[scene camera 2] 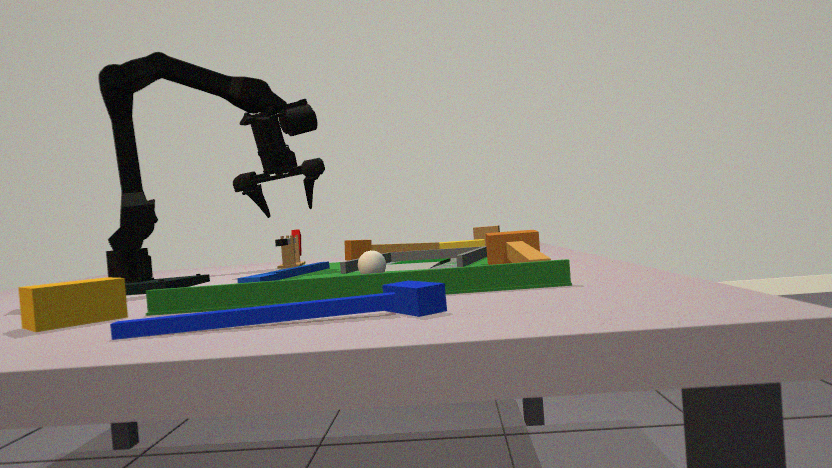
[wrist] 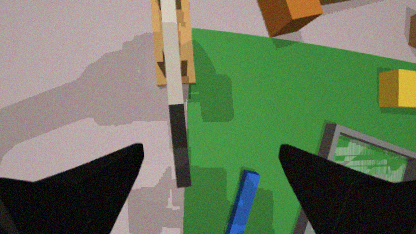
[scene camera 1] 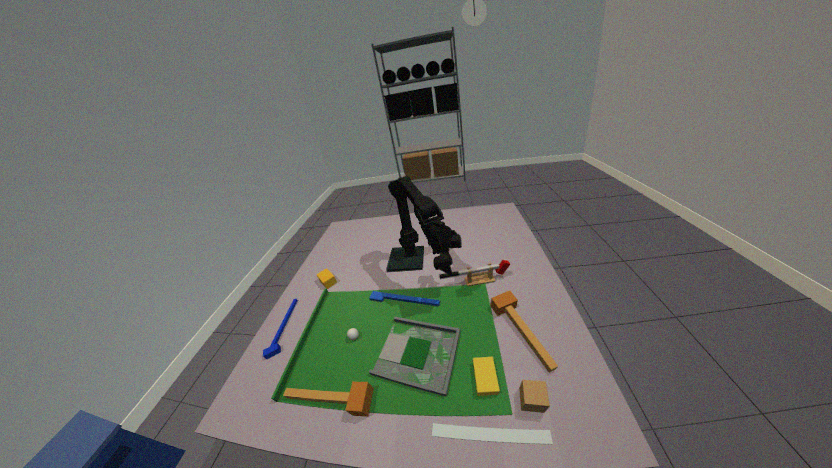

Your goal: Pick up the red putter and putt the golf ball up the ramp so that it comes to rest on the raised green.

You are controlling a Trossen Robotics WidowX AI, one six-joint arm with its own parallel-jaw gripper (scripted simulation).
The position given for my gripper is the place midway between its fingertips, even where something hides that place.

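Observation:
You'd see my gripper at (scene camera 2: 290,213), (wrist: 212,150) and (scene camera 1: 450,267), and it's open, holding nothing. There's a tan cube (scene camera 1: 533,394) in view, and a green mat too, which is at (scene camera 1: 328,361), (scene camera 2: 334,270) and (wrist: 252,93).

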